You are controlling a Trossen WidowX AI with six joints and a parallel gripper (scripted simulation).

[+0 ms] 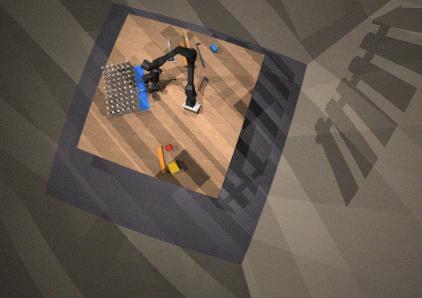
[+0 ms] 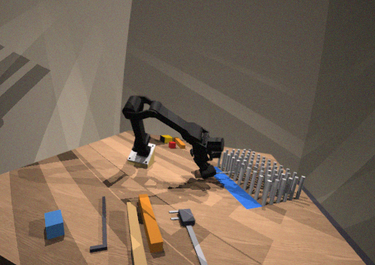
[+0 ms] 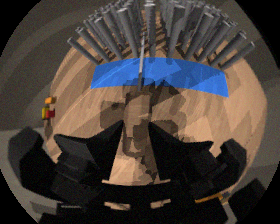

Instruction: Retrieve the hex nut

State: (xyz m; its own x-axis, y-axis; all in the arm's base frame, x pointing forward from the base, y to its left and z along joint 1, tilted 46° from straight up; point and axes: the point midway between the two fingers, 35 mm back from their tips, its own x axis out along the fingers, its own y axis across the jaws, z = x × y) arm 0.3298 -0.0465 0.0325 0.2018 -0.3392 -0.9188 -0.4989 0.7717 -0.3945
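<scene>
The blue taped strip lies 120 mm ahead of my gripper tip, 40 mm below it and 30 mm to the left of it. The rest, counted from my gripper tip: tan-handled hook tool: 90 mm ahead, 50 mm to the left, 10 mm below; then red cube: 420 mm to the left, 290 mm behind, 20 mm below; then blue cube: 500 mm to the right, 340 mm behind, 20 mm below.
</scene>
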